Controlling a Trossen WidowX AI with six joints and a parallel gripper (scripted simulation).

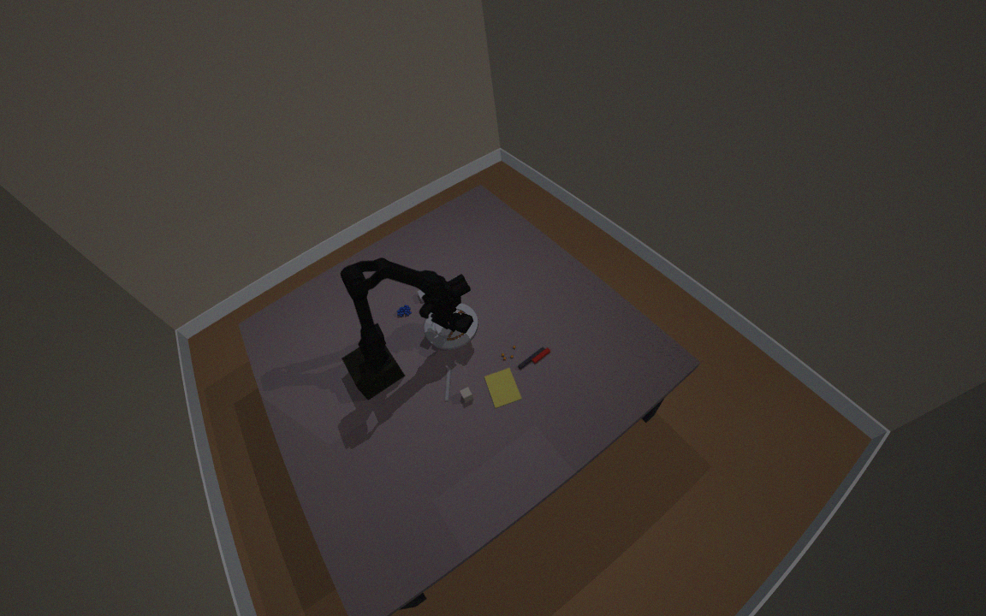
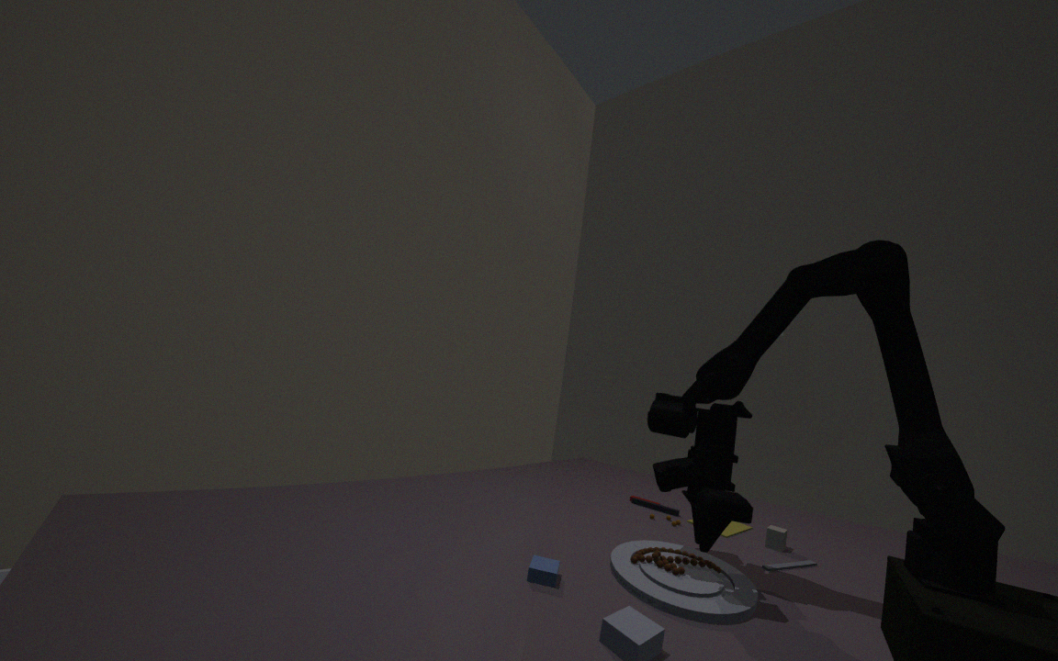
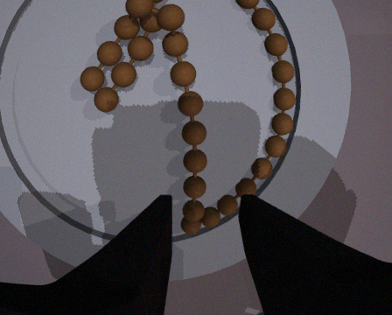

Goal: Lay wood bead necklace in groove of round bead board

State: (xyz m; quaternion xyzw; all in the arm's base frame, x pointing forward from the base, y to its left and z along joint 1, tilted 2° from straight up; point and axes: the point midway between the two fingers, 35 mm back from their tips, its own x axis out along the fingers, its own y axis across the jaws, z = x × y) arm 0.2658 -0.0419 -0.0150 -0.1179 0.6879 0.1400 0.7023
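Right now the round bead board is 40 mm to the left of my gripper tip, 30 mm below it and 20 mm ahead of it. From my gripper tip the other things lie so: grey block (220 mm to the left, 30 mm below, 30 mm ahead); blue block (180 mm to the left, 160 mm ahead, 30 mm below); thin stick (140 mm to the right, 130 mm behind, 40 mm below).
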